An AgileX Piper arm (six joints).
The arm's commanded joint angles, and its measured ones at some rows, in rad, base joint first. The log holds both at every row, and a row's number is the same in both.
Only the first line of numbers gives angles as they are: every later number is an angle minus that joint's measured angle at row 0.
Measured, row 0:
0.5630 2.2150 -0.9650 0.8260 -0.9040 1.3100
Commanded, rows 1 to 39:
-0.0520 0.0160 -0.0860 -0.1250 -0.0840 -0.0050
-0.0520 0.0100 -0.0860 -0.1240 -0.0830 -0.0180
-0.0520 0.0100 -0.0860 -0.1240 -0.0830 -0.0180
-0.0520 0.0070 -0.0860 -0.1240 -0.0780 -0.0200
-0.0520 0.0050 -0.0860 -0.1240 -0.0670 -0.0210
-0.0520 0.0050 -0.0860 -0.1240 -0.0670 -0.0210
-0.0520 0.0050 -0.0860 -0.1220 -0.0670 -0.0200
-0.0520 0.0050 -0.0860 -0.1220 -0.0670 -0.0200
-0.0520 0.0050 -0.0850 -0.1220 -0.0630 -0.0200
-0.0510 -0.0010 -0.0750 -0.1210 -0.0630 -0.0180
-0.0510 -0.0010 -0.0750 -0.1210 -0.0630 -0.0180
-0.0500 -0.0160 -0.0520 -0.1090 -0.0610 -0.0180
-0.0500 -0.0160 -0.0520 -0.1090 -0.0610 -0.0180
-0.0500 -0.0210 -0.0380 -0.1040 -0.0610 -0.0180
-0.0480 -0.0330 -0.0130 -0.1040 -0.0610 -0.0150
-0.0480 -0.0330 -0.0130 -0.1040 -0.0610 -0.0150
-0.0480 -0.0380 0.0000 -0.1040 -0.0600 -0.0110
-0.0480 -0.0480 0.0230 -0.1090 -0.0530 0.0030
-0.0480 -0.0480 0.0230 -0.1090 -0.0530 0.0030
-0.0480 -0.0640 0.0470 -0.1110 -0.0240 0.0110
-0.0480 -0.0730 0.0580 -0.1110 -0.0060 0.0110
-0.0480 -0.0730 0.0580 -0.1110 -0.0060 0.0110
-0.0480 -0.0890 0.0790 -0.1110 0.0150 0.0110
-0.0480 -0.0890 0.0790 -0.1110 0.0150 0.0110
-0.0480 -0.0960 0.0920 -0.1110 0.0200 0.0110
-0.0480 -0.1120 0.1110 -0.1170 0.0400 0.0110
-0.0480 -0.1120 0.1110 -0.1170 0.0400 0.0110
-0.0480 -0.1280 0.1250 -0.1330 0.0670 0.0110
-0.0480 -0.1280 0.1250 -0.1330 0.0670 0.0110
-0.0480 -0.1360 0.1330 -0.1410 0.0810 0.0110
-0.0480 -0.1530 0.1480 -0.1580 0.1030 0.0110
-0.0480 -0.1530 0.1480 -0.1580 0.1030 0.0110
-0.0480 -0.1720 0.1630 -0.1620 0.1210 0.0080
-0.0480 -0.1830 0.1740 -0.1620 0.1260 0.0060
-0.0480 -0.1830 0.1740 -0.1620 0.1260 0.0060
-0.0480 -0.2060 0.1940 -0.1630 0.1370 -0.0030
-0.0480 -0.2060 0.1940 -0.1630 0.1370 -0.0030
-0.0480 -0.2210 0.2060 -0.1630 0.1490 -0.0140
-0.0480 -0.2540 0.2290 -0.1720 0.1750 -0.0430
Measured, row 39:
-0.0440 -0.2070 0.2020 -0.1490 0.1370 -0.0040
